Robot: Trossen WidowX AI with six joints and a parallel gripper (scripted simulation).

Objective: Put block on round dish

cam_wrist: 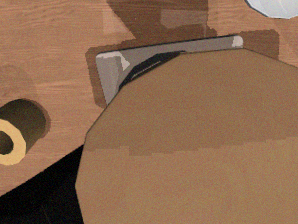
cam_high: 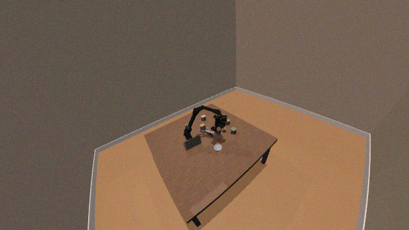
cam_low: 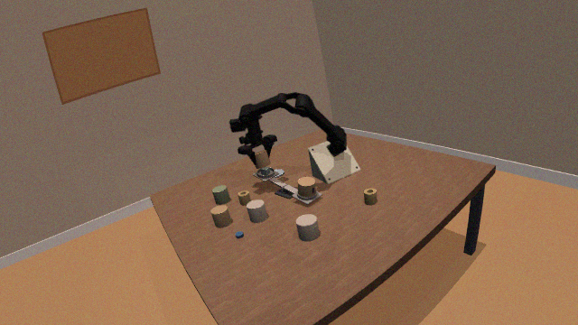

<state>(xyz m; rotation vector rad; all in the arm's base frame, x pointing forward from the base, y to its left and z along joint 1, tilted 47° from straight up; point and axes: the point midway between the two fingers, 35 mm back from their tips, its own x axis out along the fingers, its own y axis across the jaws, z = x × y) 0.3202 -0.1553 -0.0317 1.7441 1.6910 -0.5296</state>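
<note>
Right now the green block is 10 mm to the left of my gripper tip and 40 mm below it. The rest, counted from my gripper tip: round dish 100 mm behind, 110 mm to the right, 130 mm below; balance 20 mm behind, 140 mm to the left, 110 mm below; balance beam 20 mm behind, 140 mm to the left, 90 mm below.
</note>
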